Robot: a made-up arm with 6 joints. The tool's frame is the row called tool.
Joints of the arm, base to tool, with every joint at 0 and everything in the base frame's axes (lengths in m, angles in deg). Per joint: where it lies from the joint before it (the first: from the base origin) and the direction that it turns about. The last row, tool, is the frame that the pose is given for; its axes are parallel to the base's.
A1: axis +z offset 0 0 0.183
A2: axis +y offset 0 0.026 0
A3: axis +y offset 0 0 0.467
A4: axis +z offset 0 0 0.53
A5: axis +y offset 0 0 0
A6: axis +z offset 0 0 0.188
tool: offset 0 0 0
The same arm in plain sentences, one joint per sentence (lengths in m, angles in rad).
The arm has six revolute joints in a row. What follows holds with every joint at zero, and every direction is one of the base frame's.
The first joint sits 0.183 m along +z from the base frame's origin and rotates about +z.
The second joint sits 0.026 m along +y from the first joint and rotates about +y.
The third joint sits 0.467 m along +z from the second joint and rotates about +y.
The fourth joint sits 0.53 m along +z from the third joint and rotates about +z.
The fifth joint sits at the same point as the fourth joint and rotates about +y.
The sixth joint sits 0.188 m along +z from the fifth joint and rotates about +z.
The tool frame, which is the frame that the pose is given for, sits at the same point as the sixth joint; its axes are parallel to the base frame's.

